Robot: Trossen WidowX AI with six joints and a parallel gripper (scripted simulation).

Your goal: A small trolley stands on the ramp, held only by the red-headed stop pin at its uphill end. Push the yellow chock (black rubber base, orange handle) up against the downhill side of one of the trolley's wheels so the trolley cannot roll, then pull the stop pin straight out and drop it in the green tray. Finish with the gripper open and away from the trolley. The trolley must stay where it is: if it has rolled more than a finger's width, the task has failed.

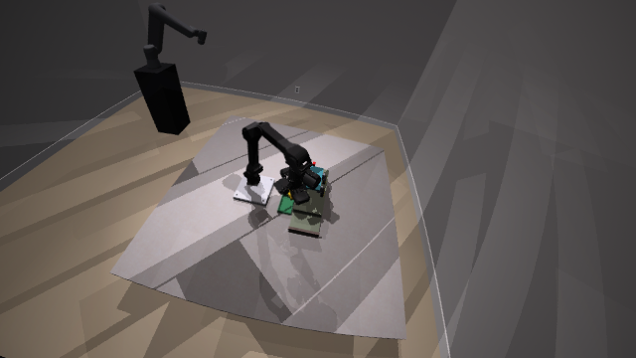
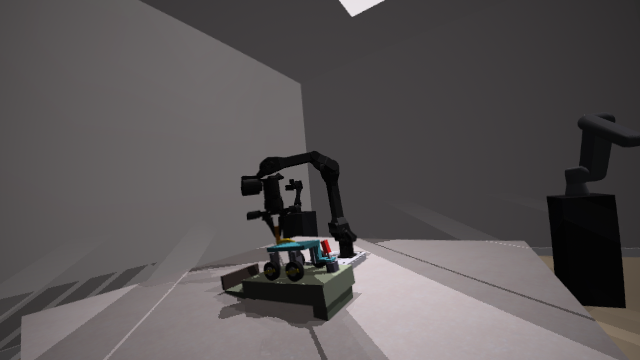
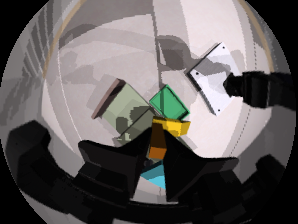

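Now: the yellow chock 2 cm to the left of my gripper tip, 1 cm below it and 1 cm behind it. From my gripper tip the other things lie so: dark stop bar (13 cm below, 11 cm to the right, 8 cm ahead); then pale green ramp (14 cm to the left, 11 cm below, 9 cm ahead); then trolley (14 cm to the left, 9 cm ahead, 4 cm below).
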